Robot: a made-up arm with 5 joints.
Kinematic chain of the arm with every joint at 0, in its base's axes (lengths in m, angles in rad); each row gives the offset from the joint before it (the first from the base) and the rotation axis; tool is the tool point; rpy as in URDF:
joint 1: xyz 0 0 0.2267 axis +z
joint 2: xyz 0 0 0 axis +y
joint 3: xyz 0.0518 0 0.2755 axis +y
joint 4: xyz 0.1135 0 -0.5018 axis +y
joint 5: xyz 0.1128 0 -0.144 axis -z
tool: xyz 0 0 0 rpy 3.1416 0 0
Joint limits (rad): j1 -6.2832..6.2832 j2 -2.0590..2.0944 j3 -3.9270..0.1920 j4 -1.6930..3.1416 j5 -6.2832..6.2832
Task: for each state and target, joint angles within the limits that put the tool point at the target. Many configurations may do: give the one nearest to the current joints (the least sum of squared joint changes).
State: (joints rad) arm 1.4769 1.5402 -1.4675 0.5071 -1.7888
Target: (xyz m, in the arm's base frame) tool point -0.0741 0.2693 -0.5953
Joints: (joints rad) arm 1.8393 1.8479 -1.6688 0.4515 -1.7888
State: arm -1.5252 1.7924 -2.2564 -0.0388 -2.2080
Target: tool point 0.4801 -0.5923 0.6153
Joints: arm -0.8896 1.3151 -3.0337 -0.7411 -2.2080
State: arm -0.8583 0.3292 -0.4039 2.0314 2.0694
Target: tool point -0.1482 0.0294 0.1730
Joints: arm -0.1958 0.6823 0.1898 2.6354 2.0694
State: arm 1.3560 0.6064 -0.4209 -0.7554 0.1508
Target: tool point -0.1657 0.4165 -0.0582
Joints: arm 1.9494 0.4277 -0.4092 -0.8684 0.1508
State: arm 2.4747 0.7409 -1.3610 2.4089 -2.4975
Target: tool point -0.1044 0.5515 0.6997
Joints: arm 1.7579 0.0540 -2.1366 2.0827 -2.4975
